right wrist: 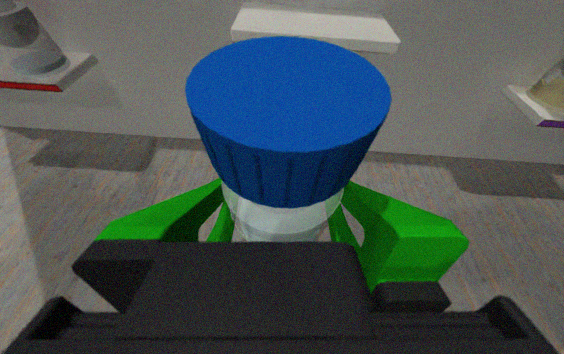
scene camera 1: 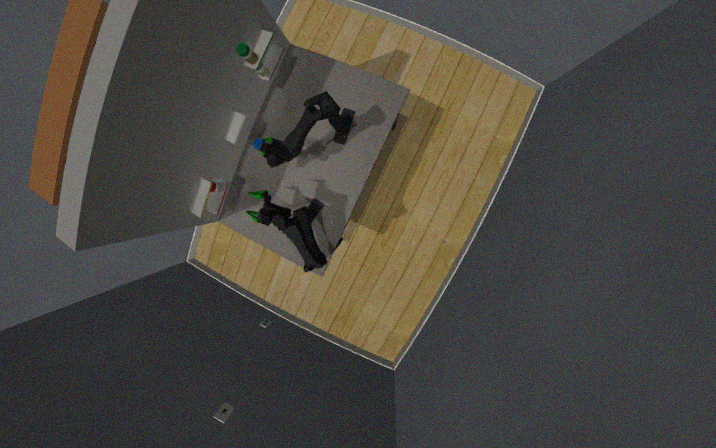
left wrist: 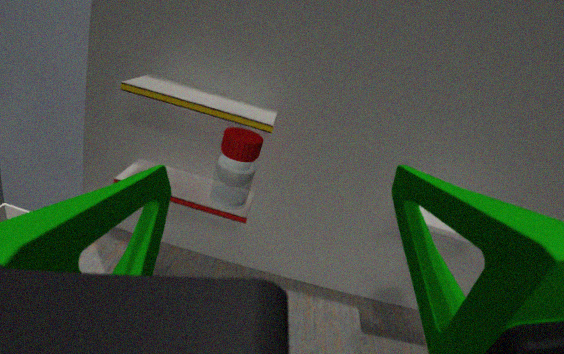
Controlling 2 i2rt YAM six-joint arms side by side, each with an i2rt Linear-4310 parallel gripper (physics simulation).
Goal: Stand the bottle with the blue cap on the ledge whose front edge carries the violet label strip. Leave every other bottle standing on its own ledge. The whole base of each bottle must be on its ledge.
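Frame: origin at the left arm's base, x ahead, y left, z up, level; millimetres.
Seen in the pictures: left gripper, fingertip midpoint: (scene camera 1: 247, 202) (left wrist: 281, 178); left arm's base, link origin: (scene camera 1: 309, 215); right arm's base, link origin: (scene camera 1: 344, 126).
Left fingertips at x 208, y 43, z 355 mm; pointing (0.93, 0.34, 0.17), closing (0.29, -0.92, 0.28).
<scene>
Offsets run from my left fingertips to a thing's middle.
The blue-capped bottle {159 mm ahead, 233 mm right, 134 mm down} (scene camera 1: 258, 143) (right wrist: 288, 100) has a clear body. My right gripper (scene camera 1: 265, 147) (right wrist: 281, 178) is shut on it below the cap, in front of the wall and apart from the ledges. The bottle's base is hidden. The violet-strip ledge {450 mm ahead, 601 mm right, 202 mm down} (scene camera 1: 274, 57) (right wrist: 520, 96) is at the upper part of the scene view and at the right edge of the right wrist view. A bottle with yellowish contents {441 mm ahead, 539 mm right, 143 mm down} (scene camera 1: 263, 72) (right wrist: 550, 95) stands near one end of it. My left gripper (scene camera 1: 248, 203) (left wrist: 281, 178) is open and empty, in front of the wall.
A red-capped bottle {277 mm ahead, 114 mm left, 143 mm down} (scene camera 1: 212, 186) (left wrist: 235, 172) stands on the red-strip ledge {269 mm ahead, 178 mm left, 202 mm down} (scene camera 1: 215, 201) (left wrist: 192, 190), below the yellow-strip ledge {269 mm ahead, 178 mm left, 62 mm down} (scene camera 1: 200, 199) (left wrist: 200, 101). A green-capped bottle {437 mm ahead, 545 mm right, 3 mm down} (scene camera 1: 242, 50) stands on a white ledge {450 mm ahead, 601 mm right, 62 mm down} (scene camera 1: 263, 41) beside the violet one. Another white ledge {360 mm ahead, 211 mm right, 132 mm down} (scene camera 1: 236, 127) (right wrist: 315, 27) is mid-wall.
</scene>
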